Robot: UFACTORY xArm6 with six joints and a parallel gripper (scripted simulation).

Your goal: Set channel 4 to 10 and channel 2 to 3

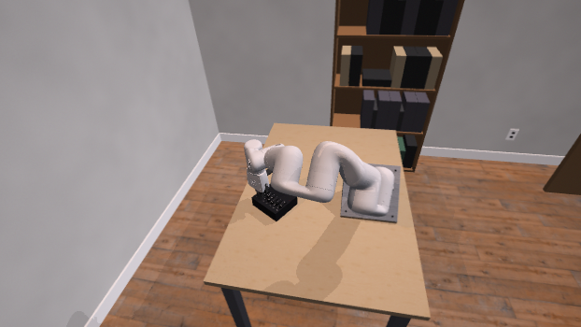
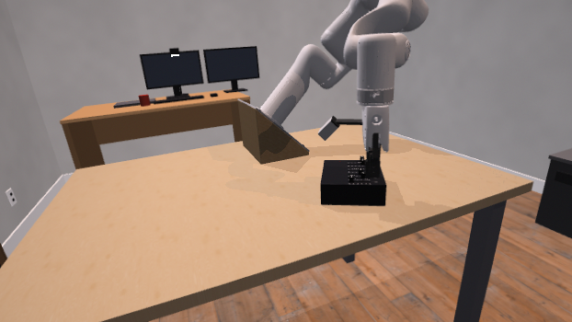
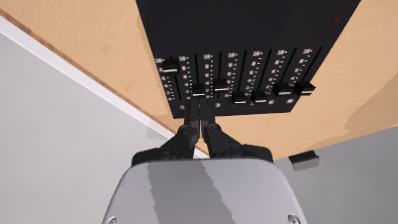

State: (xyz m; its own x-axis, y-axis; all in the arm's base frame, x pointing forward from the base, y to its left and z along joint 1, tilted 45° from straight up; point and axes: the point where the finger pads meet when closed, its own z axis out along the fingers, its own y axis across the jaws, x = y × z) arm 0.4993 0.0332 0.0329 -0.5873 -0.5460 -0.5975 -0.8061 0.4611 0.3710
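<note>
Right now my hand is 20 mm to the left of the channel 2 cap, 10 mm past it and 10 mm above it. Round my hand: channel 3 cap 30 mm behind, 10 mm to the right, 10 mm below; then channel 4 cap 40 mm behind, 20 mm to the left, 10 mm below; then channel 1 cap 50 mm to the right, 10 mm below, 10 mm behind.
</note>
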